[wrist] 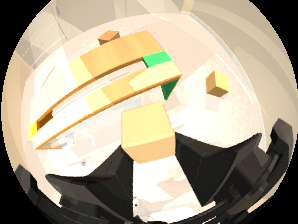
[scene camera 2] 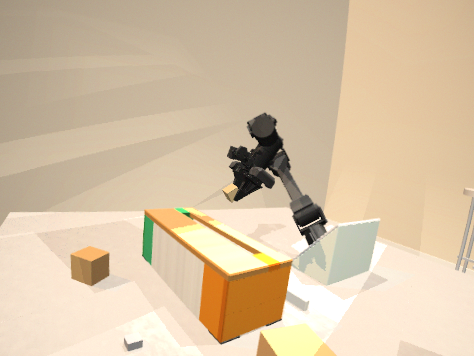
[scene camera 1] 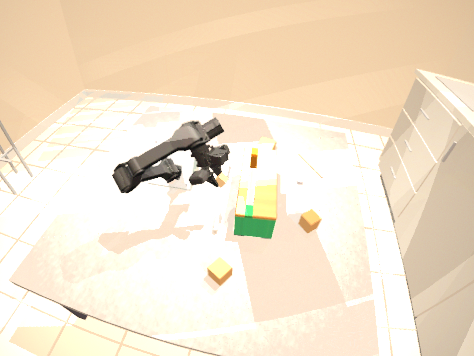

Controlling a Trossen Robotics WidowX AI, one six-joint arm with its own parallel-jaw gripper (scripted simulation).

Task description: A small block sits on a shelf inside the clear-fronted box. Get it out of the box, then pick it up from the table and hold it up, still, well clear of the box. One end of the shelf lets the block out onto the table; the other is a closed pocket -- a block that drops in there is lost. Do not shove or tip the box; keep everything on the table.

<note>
I see my gripper (scene camera 2: 232, 199), a tan block (wrist: 146, 133) and a box (scene camera 2: 233, 284).
The box also shows in the wrist view (wrist: 90, 93) and in scene camera 1 (scene camera 1: 256, 208). My gripper shows as well in the wrist view (wrist: 150, 138) and in scene camera 1 (scene camera 1: 220, 183).
</note>
